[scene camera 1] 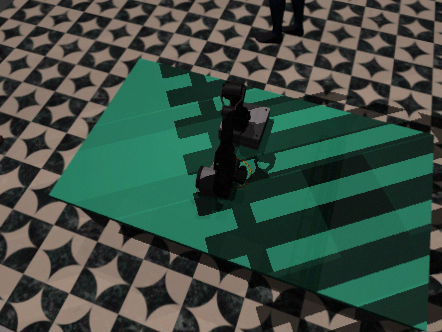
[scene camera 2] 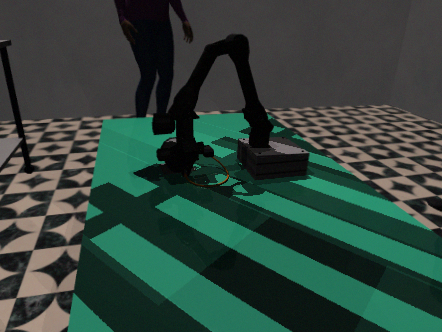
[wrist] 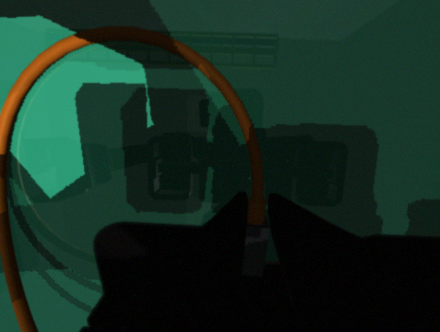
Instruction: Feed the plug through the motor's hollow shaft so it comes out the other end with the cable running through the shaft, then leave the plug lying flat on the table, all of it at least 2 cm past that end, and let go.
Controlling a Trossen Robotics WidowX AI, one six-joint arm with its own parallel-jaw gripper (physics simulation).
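Frame: origin at the arm's base, x ahead, y left, z up, level; centimetres.
Where they show: gripper, fingertip midpoint: (scene camera 1: 228, 186) (scene camera 2: 185, 176) (wrist: 256, 200); arm's base, link origin: (scene camera 1: 239, 125) (scene camera 2: 259, 145).
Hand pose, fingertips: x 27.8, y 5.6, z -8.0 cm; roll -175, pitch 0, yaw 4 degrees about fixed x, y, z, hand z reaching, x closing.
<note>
Things, the pixels of their top centre, and the offset from my fingertips. "pt": a spot on its surface instead. Level surfaces: height alone.
- motor, top centre: (scene camera 2: 177, 141) (scene camera 1: 208, 173) dx +1.9, dy -8.8, dz +9.7 cm
- small grey plug, top centre: (wrist: 253, 252) dx +0.0, dy -2.6, dz +0.9 cm
- orange cable, surface spot: (wrist: 125, 33) pt dx -7.2, dy +7.6, dz +0.1 cm
- green table, surface height: dz -0.5 cm
The motor (scene camera 1: 204, 179) (scene camera 2: 172, 162) is a dark cylinder with a grey side, lying on the green table. My gripper (wrist: 256, 200) is close beside it and low over the table, its fingertips hidden in both scene views. In the wrist view, the fingers are shut on the small grey plug (wrist: 256, 252), which sits between them with its cable end toward the top of the view. The orange cable (scene camera 1: 250, 171) (scene camera 2: 228, 175) (wrist: 125, 33) leaves the plug and curves round in a wide loop. The shaft opening is hidden, so I cannot tell whether the cable runs through it.
The arm's grey base box (scene camera 1: 261, 120) (scene camera 2: 282, 162) stands near the motor on the green table (scene camera 1: 115, 150) (scene camera 2: 120, 140), with the cable loop between them. A person (scene camera 2: 152, 60) stands behind the table. Dark striped shadows cross the table.
</note>
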